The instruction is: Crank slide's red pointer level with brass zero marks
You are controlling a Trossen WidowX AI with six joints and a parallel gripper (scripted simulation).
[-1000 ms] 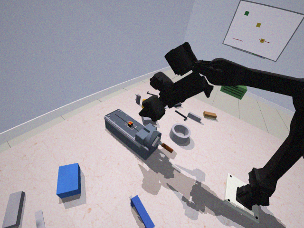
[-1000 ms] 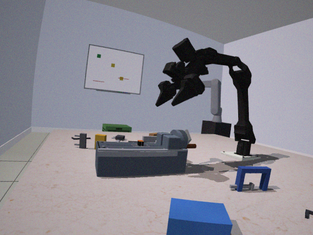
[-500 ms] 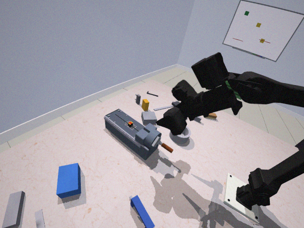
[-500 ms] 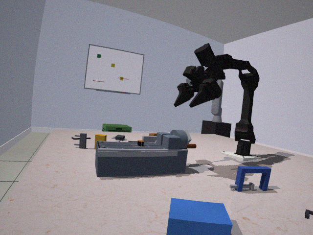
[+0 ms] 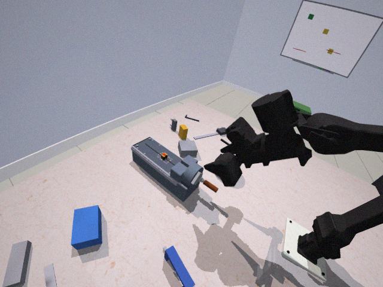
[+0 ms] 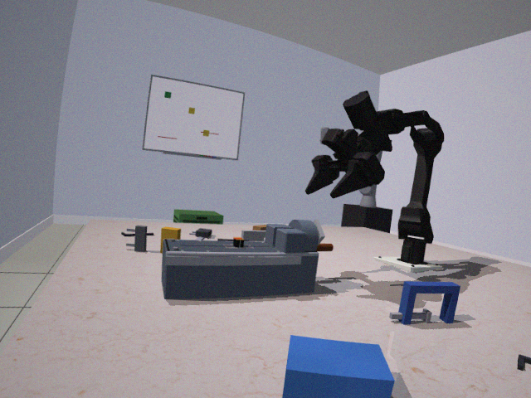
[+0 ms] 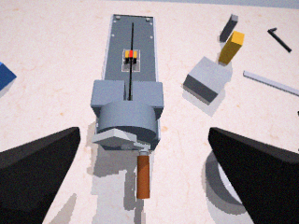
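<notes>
Right now my gripper tip is 110 mm above the brown crank handle and 20 mm past it. Also, from my gripper tip: blue bracket (220 mm to the left, 140 mm below, 80 mm behind); red pointer (160 mm ahead, 90 mm below, 20 mm to the left); grey block (170 mm ahead, 160 mm below, 140 mm to the right).
</notes>
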